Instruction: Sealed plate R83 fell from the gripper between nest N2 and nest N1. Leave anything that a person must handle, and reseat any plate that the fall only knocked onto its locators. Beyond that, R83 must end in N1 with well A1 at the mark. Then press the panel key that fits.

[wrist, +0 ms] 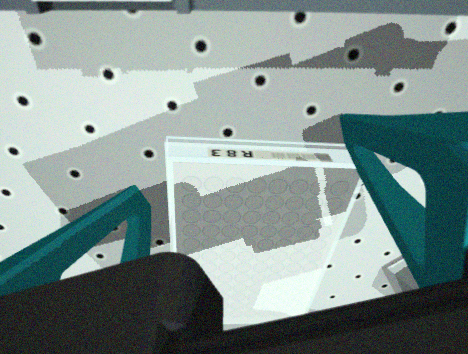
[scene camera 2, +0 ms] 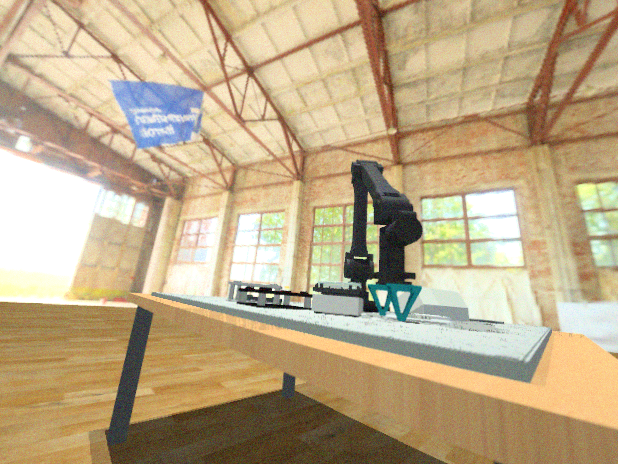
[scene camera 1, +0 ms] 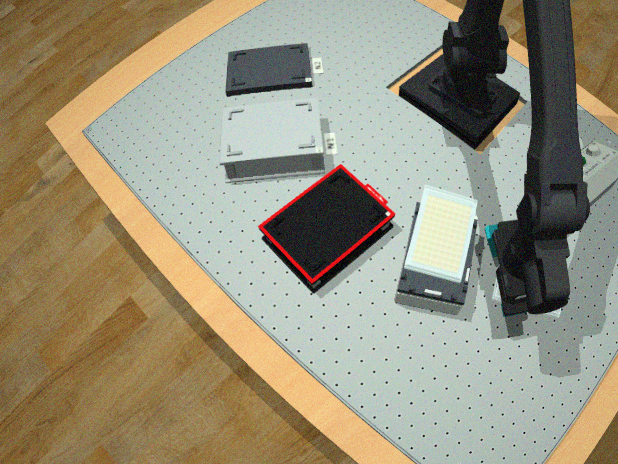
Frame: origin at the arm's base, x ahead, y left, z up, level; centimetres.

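Where they show: gripper, fingertip midpoint: [wrist: 236,164] [scene camera 2: 391,318] [scene camera 1: 502,284]; arm's base, link origin: [scene camera 1: 463,93].
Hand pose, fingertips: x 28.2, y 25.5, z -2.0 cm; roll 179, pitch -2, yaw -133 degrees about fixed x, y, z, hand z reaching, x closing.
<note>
Each offset is from my fingertips to the centre of the thing. "spot": to the spot under its first point. Level surfaces: height alone.
Sealed plate R83 @[dx -3.0, dy +4.3, dz +0.6 cm] [wrist: 215,260] is clear, with its label at the far edge reading upside down in the wrist view. It lies on the perforated board below my gripper [wrist: 240,154] [scene camera 2: 393,317]. The gripper is open and empty; its right finger overlaps the plate's far right corner in the wrist view. The arm hides most of R83 in scene camera 1. Nest N1 @[dx +3.9, dy -44.5, dz +3.1 cm] [scene camera 1: 272,131] is a raised light grey stand with bare corner locators. Nest N2 @[dx -10.0, dy -59.2, dz +1.0 cm] [scene camera 1: 270,67] is low, dark and bare. A yellow-welled plate @[dx +2.7, dy -12.0, dz +7.1 cm] [scene camera 1: 442,235] sits toward the back of a dark-topped grey nest @[spot: dx +9.8, dy -7.9, dz +5.4 cm] [scene camera 1: 435,289]; its seating is unclear.
A black nest @[dx +10.4, dy -27.1, dz +2.2 cm] [scene camera 1: 327,225] with a red outline stands between N1 and the yellow-welled plate. A light grey panel @[dx -23.7, dy +2.4, dz +4.1 cm] [scene camera 1: 602,167] with a round knob and a green part is partly hidden behind the arm at the right. The perforated board @[dz -0.1 cm] [scene camera 1: 350,360] has a wooden border [scene camera 1: 280,380].
</note>
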